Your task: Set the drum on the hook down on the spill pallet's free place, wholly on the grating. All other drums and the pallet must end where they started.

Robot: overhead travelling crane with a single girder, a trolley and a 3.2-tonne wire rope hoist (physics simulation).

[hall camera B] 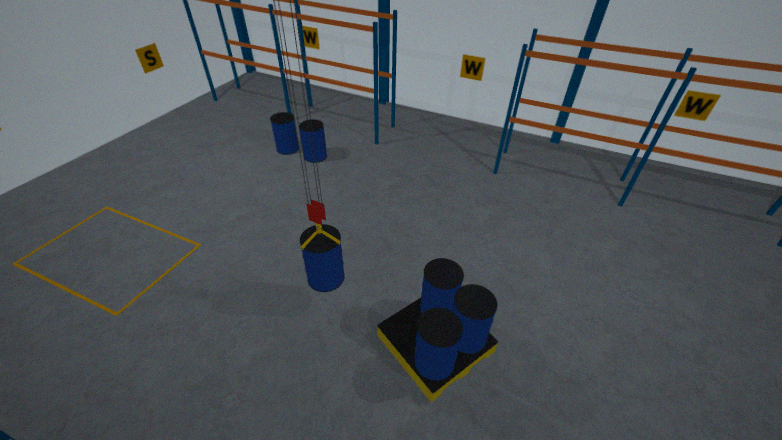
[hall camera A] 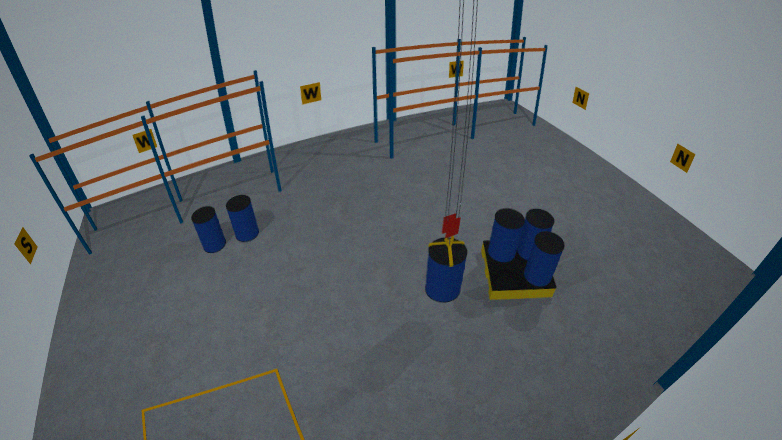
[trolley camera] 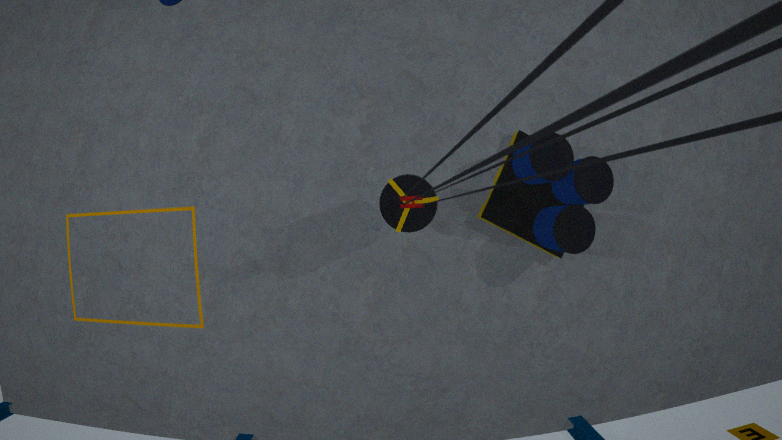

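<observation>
A blue drum with a black lid (hall camera A: 444, 281) (hall camera B: 324, 268) (trolley camera: 389, 206) hangs upright, its shadow apart from it on the floor. My gripper (hall camera A: 448, 250) (hall camera B: 321, 238) (trolley camera: 408, 203), a yellow three-armed lifter under the red hook block (hall camera A: 451, 225) (hall camera B: 316, 211), is shut on this drum's top. The yellow-edged spill pallet (hall camera A: 519, 294) (hall camera B: 404, 363) (trolley camera: 505, 205) is beside it, right of it in all three views. Three blue drums stand on the pallet. Bare black grating shows at the pallet's corner toward the hanging drum. The drum's height above the floor is hard to tell.
Two more blue drums (hall camera A: 210, 232) (hall camera A: 243, 221) (hall camera B: 284, 136) (hall camera B: 313, 145) stand near the left rack (hall camera A: 275, 164). Another rack (hall camera A: 391, 136) stands by the W wall. A yellow outline (hall camera A: 210, 390) (hall camera B: 153, 226) (trolley camera: 131, 212) is marked on the floor.
</observation>
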